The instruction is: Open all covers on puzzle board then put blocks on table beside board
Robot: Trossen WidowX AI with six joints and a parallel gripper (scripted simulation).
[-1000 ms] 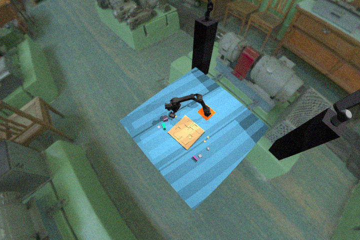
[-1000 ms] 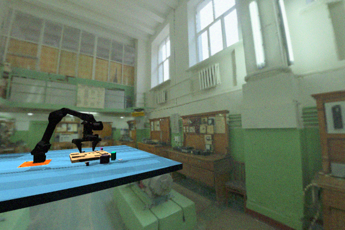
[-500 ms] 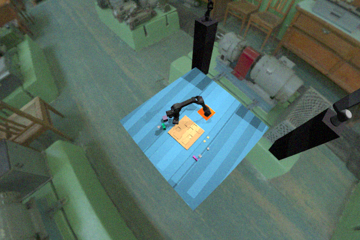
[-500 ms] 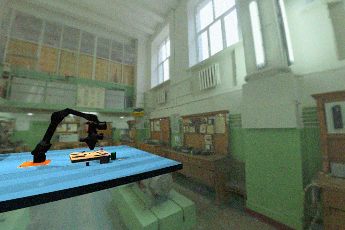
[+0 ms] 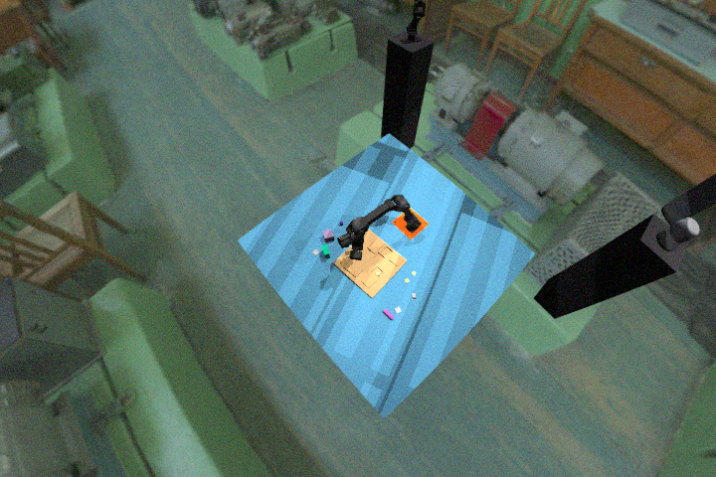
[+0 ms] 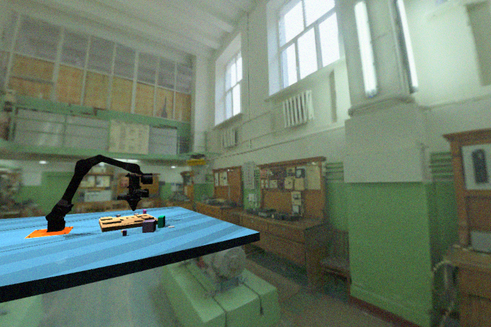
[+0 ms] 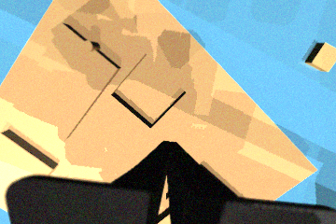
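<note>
Right now my gripper tip is 30 mm past the tan puzzle board, 100 mm to the right of it and 60 mm above it. Round my gripper tip: small purple piece: 60 mm behind, 220 mm to the right, 70 mm below; lilac block: 60 mm ahead, 200 mm to the right, 60 mm below; green block: 130 mm ahead, 130 mm to the right, 60 mm below.
</note>
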